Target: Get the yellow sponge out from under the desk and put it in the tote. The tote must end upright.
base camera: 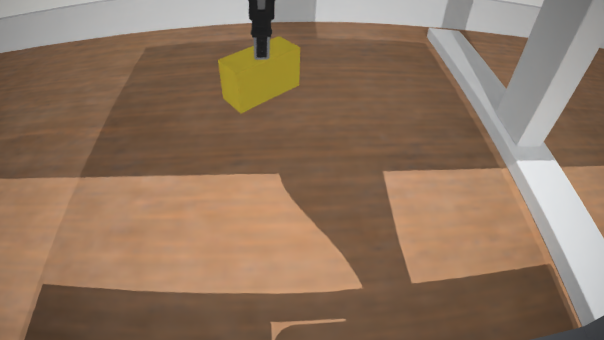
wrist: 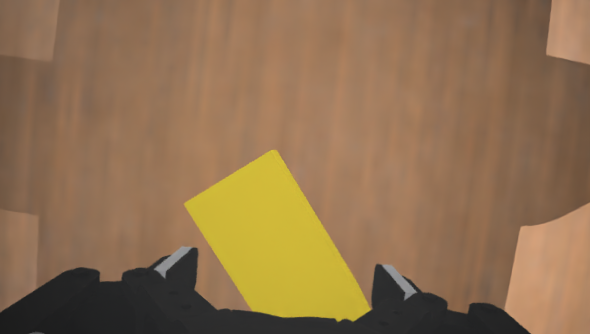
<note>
The pictures show: my gripper, a yellow sponge and a white desk.
</note>
